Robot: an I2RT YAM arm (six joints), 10 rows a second.
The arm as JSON. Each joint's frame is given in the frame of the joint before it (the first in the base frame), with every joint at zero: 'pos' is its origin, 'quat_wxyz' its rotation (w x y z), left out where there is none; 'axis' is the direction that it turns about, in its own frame. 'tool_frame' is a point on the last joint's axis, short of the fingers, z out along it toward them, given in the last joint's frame.
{
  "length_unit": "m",
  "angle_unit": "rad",
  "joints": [
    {
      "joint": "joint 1",
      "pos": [
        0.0,
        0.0,
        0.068
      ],
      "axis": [
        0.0,
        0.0,
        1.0
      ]
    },
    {
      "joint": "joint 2",
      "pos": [
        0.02,
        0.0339,
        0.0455
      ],
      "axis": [
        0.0,
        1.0,
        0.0
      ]
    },
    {
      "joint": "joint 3",
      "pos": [
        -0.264,
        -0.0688,
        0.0
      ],
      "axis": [
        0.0,
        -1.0,
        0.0
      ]
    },
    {
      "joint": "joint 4",
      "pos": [
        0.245,
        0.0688,
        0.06
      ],
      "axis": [
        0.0,
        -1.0,
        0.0
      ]
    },
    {
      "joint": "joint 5",
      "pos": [
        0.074,
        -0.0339,
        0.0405
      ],
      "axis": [
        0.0,
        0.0,
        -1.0
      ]
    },
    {
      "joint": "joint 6",
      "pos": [
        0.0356,
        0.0,
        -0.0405
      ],
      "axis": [
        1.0,
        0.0,
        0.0
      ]
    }
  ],
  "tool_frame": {
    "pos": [
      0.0,
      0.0,
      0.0
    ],
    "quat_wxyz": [
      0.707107,
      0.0,
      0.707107,
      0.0
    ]
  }
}
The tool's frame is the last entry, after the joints.
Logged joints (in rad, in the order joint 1, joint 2, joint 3, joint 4, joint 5, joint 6), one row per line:
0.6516 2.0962 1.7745 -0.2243 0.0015 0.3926
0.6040 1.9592 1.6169 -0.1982 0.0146 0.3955
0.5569 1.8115 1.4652 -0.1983 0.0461 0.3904
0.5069 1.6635 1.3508 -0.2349 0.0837 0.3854
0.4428 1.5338 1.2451 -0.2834 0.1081 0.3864
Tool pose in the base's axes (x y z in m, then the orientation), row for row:
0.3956 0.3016 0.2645 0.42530 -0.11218 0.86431 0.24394
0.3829 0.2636 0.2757 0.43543 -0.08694 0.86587 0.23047
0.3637 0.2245 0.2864 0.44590 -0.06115 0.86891 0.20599
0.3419 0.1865 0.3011 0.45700 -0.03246 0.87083 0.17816
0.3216 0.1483 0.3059 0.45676 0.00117 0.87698 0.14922
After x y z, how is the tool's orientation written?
As a quaternion, w x y z.
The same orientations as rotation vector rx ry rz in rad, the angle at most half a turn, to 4 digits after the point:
-0.2805 2.1611 0.6100
-0.2164 2.1551 0.5736
-0.1515 2.1524 0.5103
-0.0800 2.1464 0.4391
0.0029 2.1618 0.3678

